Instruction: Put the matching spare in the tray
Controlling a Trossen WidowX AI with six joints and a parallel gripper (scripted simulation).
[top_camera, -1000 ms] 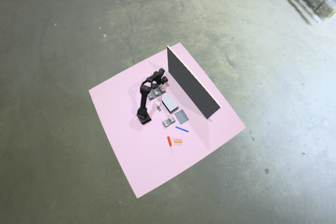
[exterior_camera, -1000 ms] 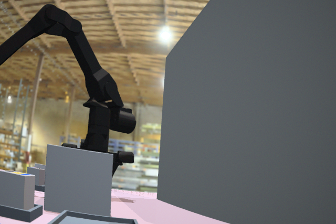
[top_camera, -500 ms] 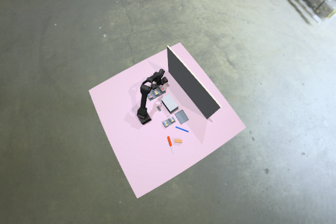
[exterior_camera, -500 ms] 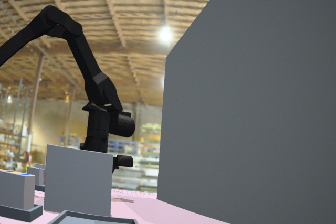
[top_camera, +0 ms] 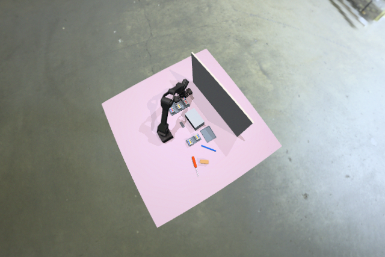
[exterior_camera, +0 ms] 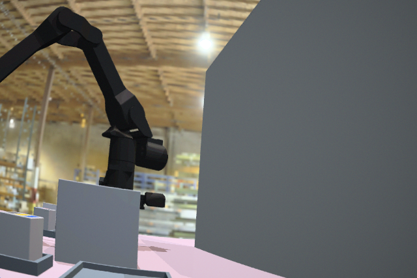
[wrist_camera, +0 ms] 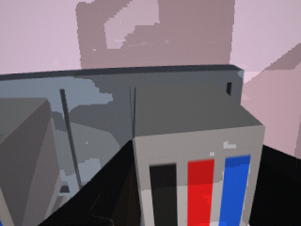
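The grey tray is 80 mm ahead of my gripper tip, 400 mm to the right of it and 10 mm below it. From my gripper tip the other things lie so: holder 60 mm behind, 400 mm to the right, 10 mm below; grey wall panel 240 mm ahead, 190 mm to the right, 210 mm above; mounted unit 20 mm ahead, 230 mm to the right, 30 mm above.
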